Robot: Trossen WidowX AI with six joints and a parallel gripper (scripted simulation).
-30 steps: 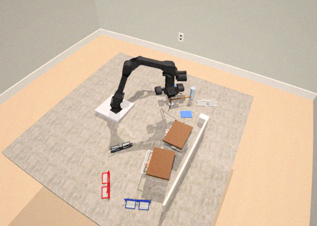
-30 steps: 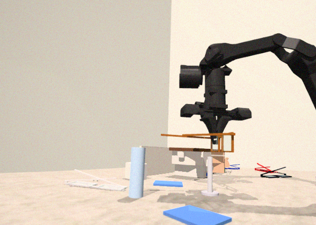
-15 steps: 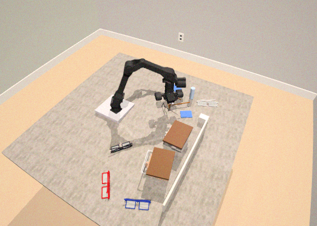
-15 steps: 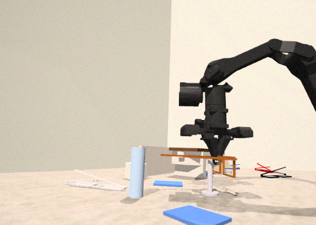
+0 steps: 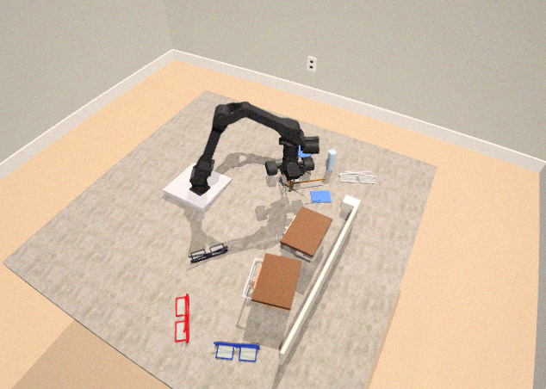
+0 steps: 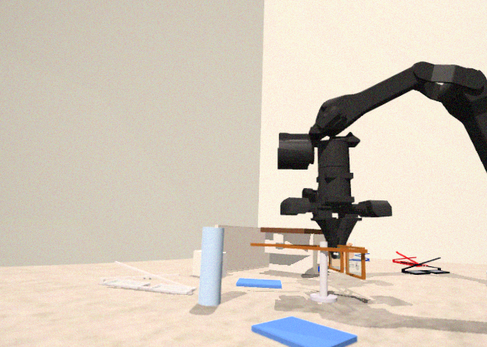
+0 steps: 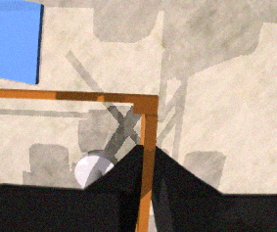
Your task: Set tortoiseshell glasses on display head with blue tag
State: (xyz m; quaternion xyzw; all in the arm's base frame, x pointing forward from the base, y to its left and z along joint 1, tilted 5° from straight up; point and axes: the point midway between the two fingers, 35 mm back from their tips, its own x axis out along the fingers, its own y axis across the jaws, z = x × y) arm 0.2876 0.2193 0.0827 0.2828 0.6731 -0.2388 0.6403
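Now: gripper tip 70 mm to the right of the white post, 30 mm above it and 10 mm past it. From my gripper tip the other things lie so: long white rail 330 mm ahead, 290 mm to the right; light blue cylinder 210 mm to the left, 80 mm ahead, 10 mm below.
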